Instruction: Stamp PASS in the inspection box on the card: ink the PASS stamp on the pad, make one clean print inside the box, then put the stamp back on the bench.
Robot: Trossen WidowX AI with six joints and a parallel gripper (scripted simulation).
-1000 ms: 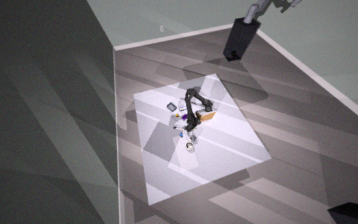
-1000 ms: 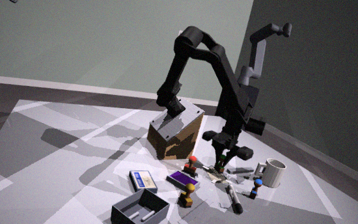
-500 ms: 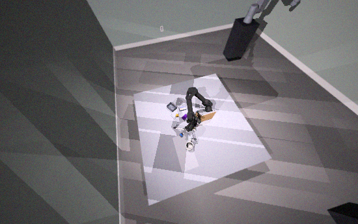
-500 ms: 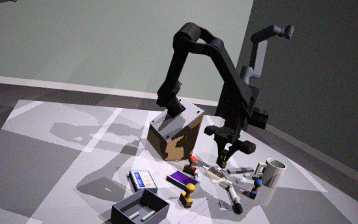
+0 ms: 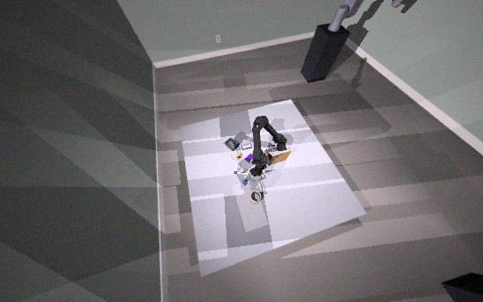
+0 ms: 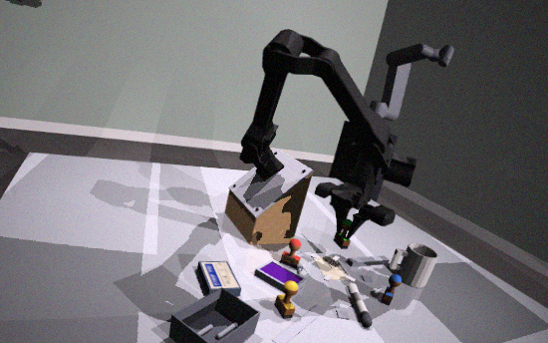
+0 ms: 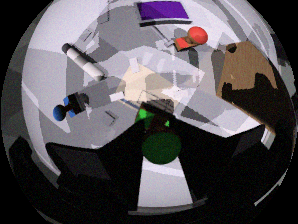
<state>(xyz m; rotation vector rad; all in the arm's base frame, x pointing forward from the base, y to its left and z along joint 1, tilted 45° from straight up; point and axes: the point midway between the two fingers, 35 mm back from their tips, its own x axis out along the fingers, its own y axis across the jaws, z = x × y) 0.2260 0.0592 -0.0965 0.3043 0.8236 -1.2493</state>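
Now: gripper tip 170 mm short of the marker, 70 mm above it and 40 mm to the left of it. The rest, counted from my gripper tip: green-knobbed stamp (right at my gripper tip); then inspection card (80 mm below, 10 mm to the right, 10 mm ahead); then red-knobbed stamp (110 mm to the right, 60 mm below, 20 mm behind).
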